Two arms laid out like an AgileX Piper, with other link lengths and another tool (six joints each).
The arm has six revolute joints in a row. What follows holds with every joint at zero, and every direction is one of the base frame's.
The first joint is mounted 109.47 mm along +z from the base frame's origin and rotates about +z.
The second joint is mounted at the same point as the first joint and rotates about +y.
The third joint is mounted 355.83 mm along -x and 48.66 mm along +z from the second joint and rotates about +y.
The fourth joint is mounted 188.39 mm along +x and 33.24 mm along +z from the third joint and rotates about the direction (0.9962, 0, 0.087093).
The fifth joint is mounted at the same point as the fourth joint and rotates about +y.
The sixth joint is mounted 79.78 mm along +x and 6.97 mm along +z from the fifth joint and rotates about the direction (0.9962, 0, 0.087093).
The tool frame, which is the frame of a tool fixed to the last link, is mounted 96.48 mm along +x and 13 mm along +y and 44.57 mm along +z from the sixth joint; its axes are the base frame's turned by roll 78.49, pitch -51.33 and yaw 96.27 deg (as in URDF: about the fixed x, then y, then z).
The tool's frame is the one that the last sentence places.
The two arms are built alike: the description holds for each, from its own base.
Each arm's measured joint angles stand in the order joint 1, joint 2, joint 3, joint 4, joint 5, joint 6.
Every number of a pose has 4 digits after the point. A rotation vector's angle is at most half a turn.
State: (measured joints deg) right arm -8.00 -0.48 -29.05 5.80 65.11 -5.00; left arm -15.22 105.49 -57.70 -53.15 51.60 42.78
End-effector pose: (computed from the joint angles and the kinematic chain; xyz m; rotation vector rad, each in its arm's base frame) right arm -0.0327 0.0359 0.2172 2.2980 0.7104 1.3341; left arm 0.3151 -0.1939 0.1837 2.3669 0.3518 -0.1598
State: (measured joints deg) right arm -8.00 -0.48 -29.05 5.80 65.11 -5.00; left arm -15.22 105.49 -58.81 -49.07 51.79 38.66
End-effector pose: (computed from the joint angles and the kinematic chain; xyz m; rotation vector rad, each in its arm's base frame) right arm -0.0327 0.0359 0.2172 2.2980 0.7104 1.3341; left arm 0.3160 -0.1876 0.1808 2.4121 0.3740 -0.1676
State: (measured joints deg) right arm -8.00 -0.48 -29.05 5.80 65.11 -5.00; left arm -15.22 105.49 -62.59 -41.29 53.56 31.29
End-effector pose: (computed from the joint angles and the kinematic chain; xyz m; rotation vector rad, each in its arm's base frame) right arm -0.0327 0.0359 0.2172 2.2980 0.7104 1.3341; left arm 0.3220 -0.1773 0.1825 2.4916 0.3931 -0.1634
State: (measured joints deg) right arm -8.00 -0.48 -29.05 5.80 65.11 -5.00; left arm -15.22 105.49 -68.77 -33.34 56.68 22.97
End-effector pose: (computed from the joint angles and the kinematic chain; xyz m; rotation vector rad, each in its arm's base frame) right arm -0.0327 0.0359 0.2172 2.2980 0.7104 1.3341; left arm 0.3358 -0.1669 0.1935 2.5653 0.4251 -0.1250
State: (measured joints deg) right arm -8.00 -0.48 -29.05 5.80 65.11 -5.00; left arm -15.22 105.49 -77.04 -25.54 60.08 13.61
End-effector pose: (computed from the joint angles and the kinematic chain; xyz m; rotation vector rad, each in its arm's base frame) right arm -0.0327 0.0359 0.2172 2.2980 0.7104 1.3341; left arm 0.3580 -0.1548 0.2149 2.6233 0.4957 -0.0285
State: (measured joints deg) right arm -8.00 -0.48 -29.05 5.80 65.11 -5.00; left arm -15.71 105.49 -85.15 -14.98 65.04 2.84
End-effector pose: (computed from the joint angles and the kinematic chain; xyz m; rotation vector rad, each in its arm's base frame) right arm -0.0327 0.0359 0.2172 2.2980 0.7104 1.3341; left arm 0.3746 -0.1338 0.2357 2.7207 0.6053 0.0808
